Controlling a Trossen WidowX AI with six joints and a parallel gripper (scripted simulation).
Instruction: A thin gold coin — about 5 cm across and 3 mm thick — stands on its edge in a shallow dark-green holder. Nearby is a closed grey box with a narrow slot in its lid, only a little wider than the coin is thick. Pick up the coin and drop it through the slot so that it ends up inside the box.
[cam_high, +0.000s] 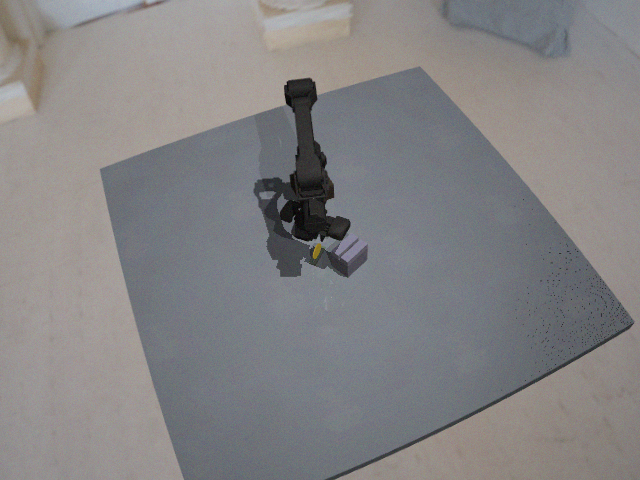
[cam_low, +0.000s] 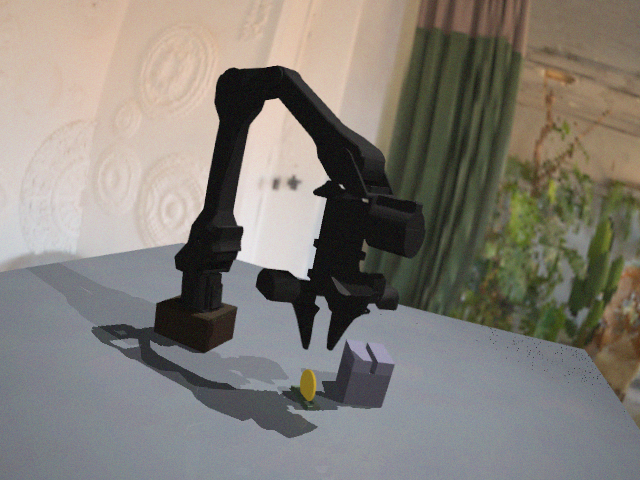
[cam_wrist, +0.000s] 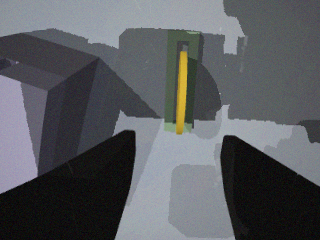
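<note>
Now: the gold coin 60 mm below my gripper tip.
</note>
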